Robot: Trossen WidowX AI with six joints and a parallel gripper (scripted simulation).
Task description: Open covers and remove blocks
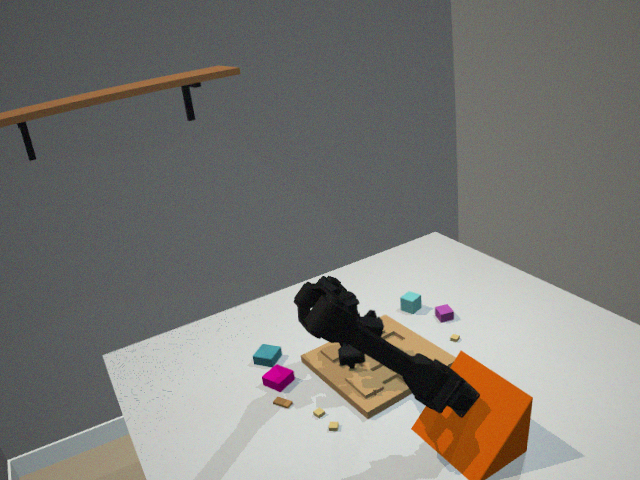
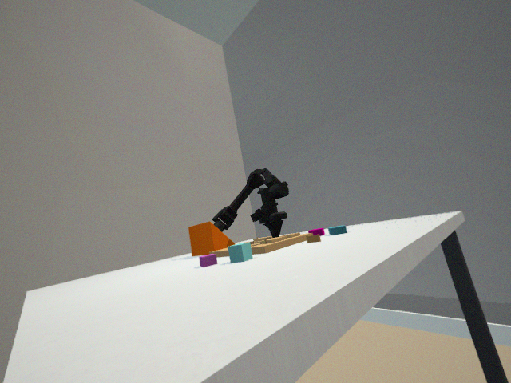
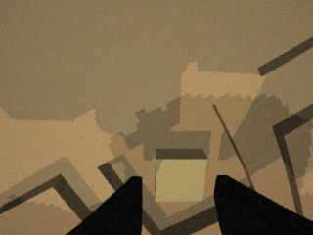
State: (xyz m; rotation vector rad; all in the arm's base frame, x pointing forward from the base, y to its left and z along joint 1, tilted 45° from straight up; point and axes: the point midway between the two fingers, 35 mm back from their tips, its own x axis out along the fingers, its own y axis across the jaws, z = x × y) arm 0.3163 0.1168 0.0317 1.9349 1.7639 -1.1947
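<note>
Right now the tan puzzle board is 5 cm to the right of my gripper tip and 1 cm behind it. Round my gripper tip: flat brown piece (20 cm to the left, 2 cm below, 2 cm behind); teal block (18 cm ahead, 17 cm to the left, 1 cm below); magenta block (18 cm to the left, 7 cm ahead, 1 cm below).
</note>
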